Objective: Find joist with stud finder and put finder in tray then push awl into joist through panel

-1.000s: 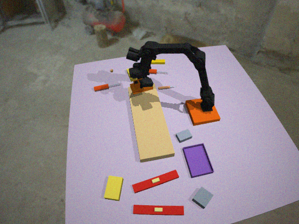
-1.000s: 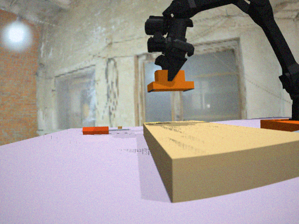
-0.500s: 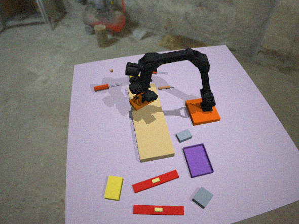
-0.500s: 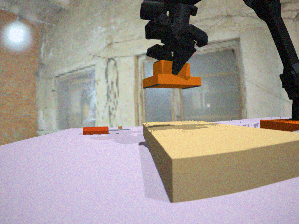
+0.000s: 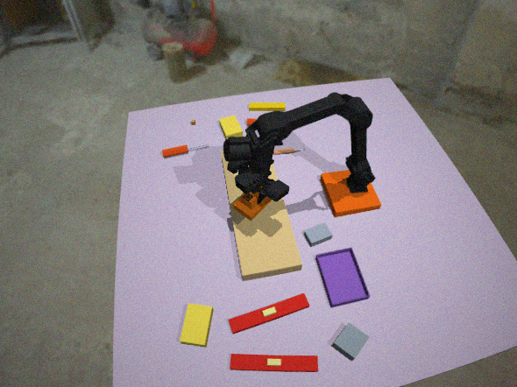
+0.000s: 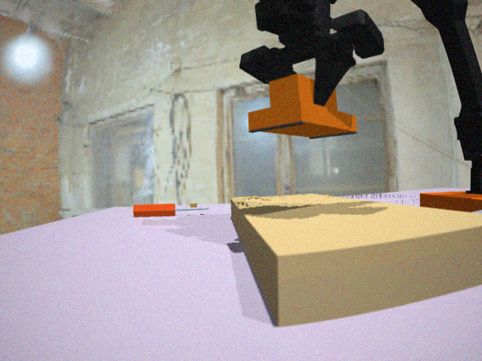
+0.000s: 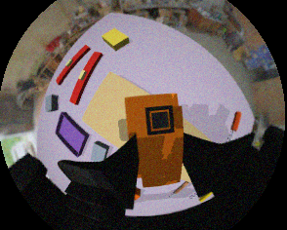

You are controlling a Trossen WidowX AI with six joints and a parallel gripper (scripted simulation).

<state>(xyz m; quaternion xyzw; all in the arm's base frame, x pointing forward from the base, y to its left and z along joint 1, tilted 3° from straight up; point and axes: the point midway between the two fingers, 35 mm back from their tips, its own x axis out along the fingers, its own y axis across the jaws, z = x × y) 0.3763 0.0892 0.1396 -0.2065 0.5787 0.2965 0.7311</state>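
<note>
My gripper tip is now 4 cm below the dark square indicator, 2 cm short of it and 1 cm to the right of it. From my gripper tip the other things lie so: awl (32 cm to the right, 18 cm behind, 14 cm below); purple tray (24 cm behind, 22 cm to the left, 14 cm below); orange stud finder (2 cm above).
</note>
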